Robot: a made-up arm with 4 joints.
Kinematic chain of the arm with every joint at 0, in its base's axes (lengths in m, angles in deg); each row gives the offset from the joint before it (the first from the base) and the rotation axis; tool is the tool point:
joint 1: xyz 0 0 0.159 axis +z
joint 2: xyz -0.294 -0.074 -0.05 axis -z
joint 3: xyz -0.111 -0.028 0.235 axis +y
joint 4: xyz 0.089 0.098 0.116 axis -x
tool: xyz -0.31 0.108 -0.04
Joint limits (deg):
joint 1: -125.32..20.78
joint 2: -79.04..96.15
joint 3: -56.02..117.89
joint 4: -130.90..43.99
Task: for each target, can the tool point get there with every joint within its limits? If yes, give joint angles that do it. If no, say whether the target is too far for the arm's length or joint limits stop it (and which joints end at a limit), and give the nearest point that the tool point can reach.
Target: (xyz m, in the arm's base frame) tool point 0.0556 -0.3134 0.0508
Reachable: no: joint limits stop it (at a limit: joint 1, joint 2, joint 3) | nearest point 0.2228 -0.0618 0.2136 | short by 0.343 m
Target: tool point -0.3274 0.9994 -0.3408
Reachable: no: too far | nearest point -0.2076 0.6336 0.2143 | short by 0.675 m
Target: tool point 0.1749 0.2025 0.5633
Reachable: yes | joints -108.11 -2.07 90.59 -44.01
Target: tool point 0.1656 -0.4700 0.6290
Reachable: no: joint limits stop it (at a limit: joint 1, joint 2) | nearest point -0.0670 -0.2792 0.4910 | short by 0.331 m
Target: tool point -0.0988 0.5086 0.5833
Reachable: yes | joints -79.25 -33.60 57.42 -11.64
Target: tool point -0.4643 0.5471 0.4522
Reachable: yes | joints -70.14 -34.48 -26.52 -111.12
